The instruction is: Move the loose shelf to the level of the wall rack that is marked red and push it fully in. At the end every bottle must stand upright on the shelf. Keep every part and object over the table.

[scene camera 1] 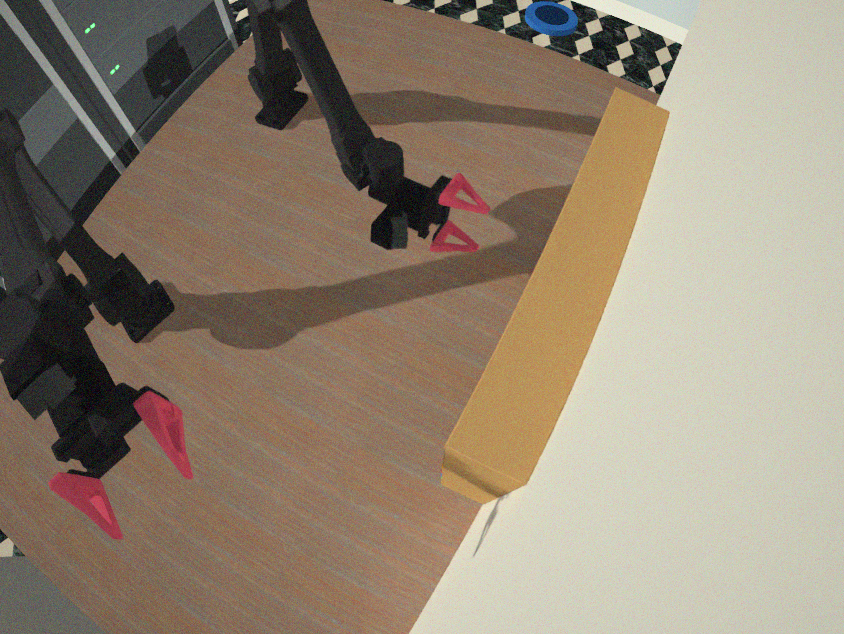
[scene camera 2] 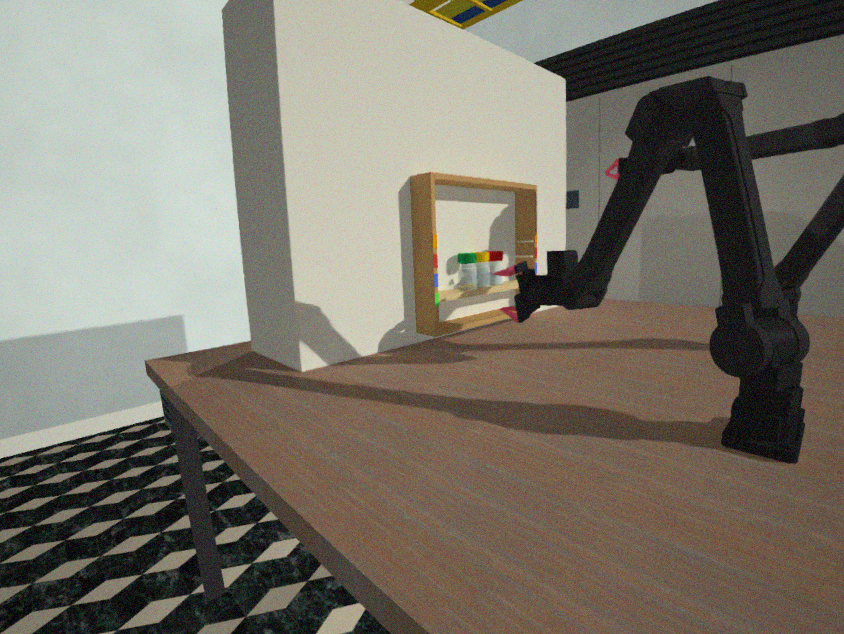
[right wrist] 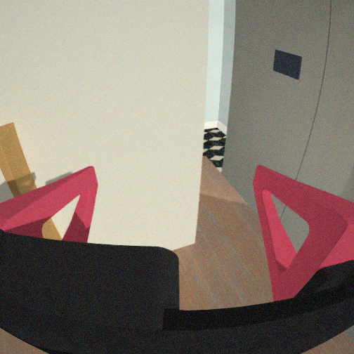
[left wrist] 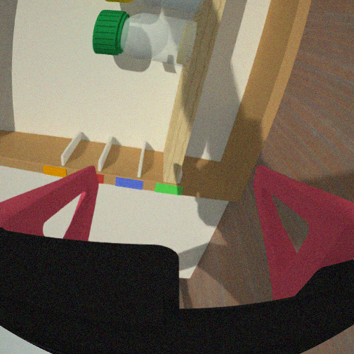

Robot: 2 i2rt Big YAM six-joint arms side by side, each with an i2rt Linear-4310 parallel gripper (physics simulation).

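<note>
The wall rack (scene camera 1: 559,293) (scene camera 2: 423,255) (left wrist: 267,65) (right wrist: 11,150) is a wooden frame. Its red mark (scene camera 2: 435,260) (left wrist: 100,178) is above the blue and green marks. The loose shelf (scene camera 2: 470,292) (left wrist: 187,115) lies in the rack at the green mark (scene camera 2: 436,298) (left wrist: 168,188). On it stand upright the green-capped bottle (scene camera 2: 467,274) (left wrist: 145,37), yellow-capped bottle (scene camera 2: 483,271) and red-capped bottle (scene camera 2: 496,257). My left gripper (scene camera 1: 483,229) (scene camera 2: 498,292) (left wrist: 175,174) is open and empty before the rack, fingers apart from the shelf. My right gripper (scene camera 1: 155,507) (right wrist: 174,174) is open and empty, away from the rack.
A pale wall block (scene camera 1: 716,341) (scene camera 2: 341,204) (right wrist: 115,100) carries the rack and stands on the wooden table (scene camera 1: 307,409) (scene camera 2: 545,511). White ledges (left wrist: 105,152) line the rack's side board. A grey cabinet (right wrist: 270,115) is beyond the table. A blue ring (scene camera 1: 532,22) lies on the floor.
</note>
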